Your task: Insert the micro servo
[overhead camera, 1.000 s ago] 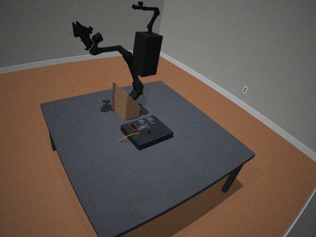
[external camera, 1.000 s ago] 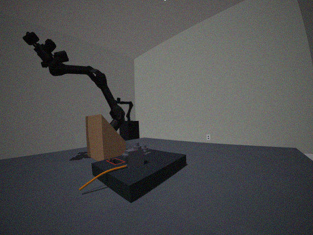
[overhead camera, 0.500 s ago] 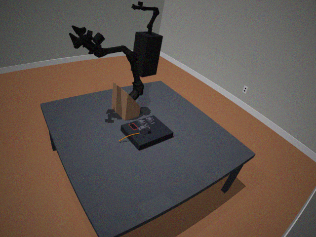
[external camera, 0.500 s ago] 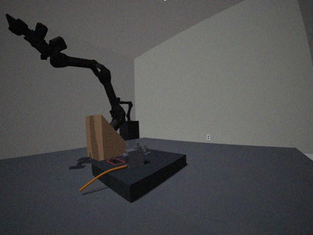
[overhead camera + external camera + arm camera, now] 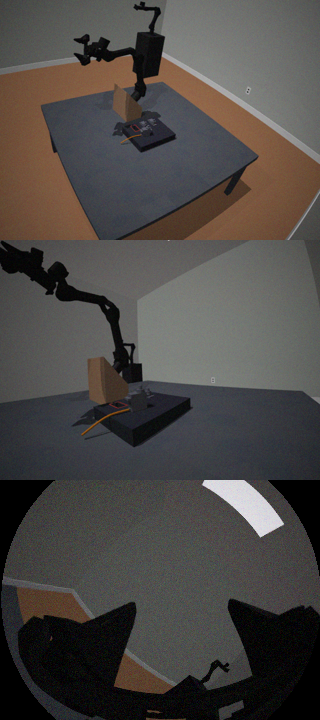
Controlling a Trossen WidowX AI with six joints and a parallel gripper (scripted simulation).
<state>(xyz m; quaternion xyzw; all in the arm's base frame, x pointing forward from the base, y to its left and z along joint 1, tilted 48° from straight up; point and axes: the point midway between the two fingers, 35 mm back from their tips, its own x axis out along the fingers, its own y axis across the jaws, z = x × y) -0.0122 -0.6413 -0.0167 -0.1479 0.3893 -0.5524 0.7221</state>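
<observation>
Now: gripper tip 61 cm above the dark deck, 44 cm to the right of it and 30 cm short of it.
</observation>
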